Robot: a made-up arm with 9 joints.
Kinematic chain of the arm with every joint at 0, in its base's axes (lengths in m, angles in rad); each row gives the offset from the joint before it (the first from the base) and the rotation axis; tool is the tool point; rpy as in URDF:
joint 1: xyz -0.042 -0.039 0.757 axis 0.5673 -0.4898 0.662
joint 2: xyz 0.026 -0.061 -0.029 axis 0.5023 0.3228 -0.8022
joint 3: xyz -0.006 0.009 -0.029 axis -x
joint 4: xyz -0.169 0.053 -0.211 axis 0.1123 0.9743 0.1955
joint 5: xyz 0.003 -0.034 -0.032 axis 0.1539 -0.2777 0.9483
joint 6: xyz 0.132 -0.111 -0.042 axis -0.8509 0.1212 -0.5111
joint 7: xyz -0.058 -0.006 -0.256 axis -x
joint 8: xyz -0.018 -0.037 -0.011 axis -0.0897 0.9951 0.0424
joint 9: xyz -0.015 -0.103 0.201 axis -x
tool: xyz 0.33 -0.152 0.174 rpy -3.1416 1.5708 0
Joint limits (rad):
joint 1: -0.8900..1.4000
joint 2: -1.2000..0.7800
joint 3: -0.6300..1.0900
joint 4: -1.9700..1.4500
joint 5: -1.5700..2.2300
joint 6: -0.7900..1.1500
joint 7: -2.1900..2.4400
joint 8: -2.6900..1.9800
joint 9: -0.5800..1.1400
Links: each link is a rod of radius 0.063 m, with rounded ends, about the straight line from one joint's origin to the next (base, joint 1, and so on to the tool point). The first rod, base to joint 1, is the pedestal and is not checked.
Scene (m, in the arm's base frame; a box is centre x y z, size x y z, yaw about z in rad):
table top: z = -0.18
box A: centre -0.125 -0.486 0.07 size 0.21 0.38 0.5 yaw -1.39
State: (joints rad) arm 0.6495 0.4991 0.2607 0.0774 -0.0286 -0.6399 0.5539 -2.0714 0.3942
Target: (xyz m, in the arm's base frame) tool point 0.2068 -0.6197 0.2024
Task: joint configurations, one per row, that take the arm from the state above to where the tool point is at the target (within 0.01 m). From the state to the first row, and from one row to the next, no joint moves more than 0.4 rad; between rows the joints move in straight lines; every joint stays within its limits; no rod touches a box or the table.
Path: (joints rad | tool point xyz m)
1: 0.6475 0.5177 0.0725 -0.1623 0.1072 -0.3821 0.7222 -1.6814 0.2201 | -0.4360 -0.2028 0.2623
2: 0.6456 0.5364 -0.1157 -0.4020 0.2430 -0.1243 0.8905 -1.2915 0.0461 | -0.4145 -0.0473 0.5107
3: 0.6436 0.5550 -0.3039 -0.6418 0.3789 0.1335 1.0589 -0.9015 -0.1280 | -0.3124 0.1109 0.7512
4: 0.6417 0.5736 -0.4921 -0.8815 0.5147 0.3912 1.2272 -0.5116 -0.3020 | -0.1236 0.1297 0.9362
5: 0.7170 0.4086 -0.4596 -0.5478 0.4929 0.2768 0.9950 -0.6888 -0.2299 | -0.2389 0.0306 0.7928
6: 0.7924 0.2435 -0.4271 -0.2142 0.4711 0.1623 0.7628 -0.8661 -0.1578 | -0.1830 -0.1129 0.6199
7: 0.8677 0.0785 -0.3946 0.1195 0.4494 0.0478 0.5306 -1.0433 -0.0857 | 0.0123 -0.1800 0.4669
8: 0.9430 -0.0865 -0.3621 0.4531 0.4276 -0.0667 0.2984 -1.2206 -0.0136 | 0.2333 -0.1392 0.3363
9: 1.0184 -0.2516 -0.3296 0.7868 0.4058 -0.1812 0.0662 -1.3979 0.0585 | 0.3963 -0.0691 0.2048
10: 1.0937 -0.4166 -0.2971 1.1204 0.3841 -0.2956 -0.1660 -1.5751 0.1306 | 0.4980 -0.0821 0.0859
11: 0.9859 -0.2870 -0.0012 0.7346 0.3567 -0.4251 0.0688 -1.6984 0.1629 | 0.4227 -0.2921 0.0983
12: 0.8780 -0.1573 0.2946 0.3488 0.3294 -0.5546 0.3036 -1.8218 0.1952 | 0.3122 -0.4717 0.1293
13: 0.7701 -0.0277 0.5905 -0.0370 0.3020 -0.6841 0.5385 -1.9451 0.2276 | 0.2067 -0.6197 0.2024

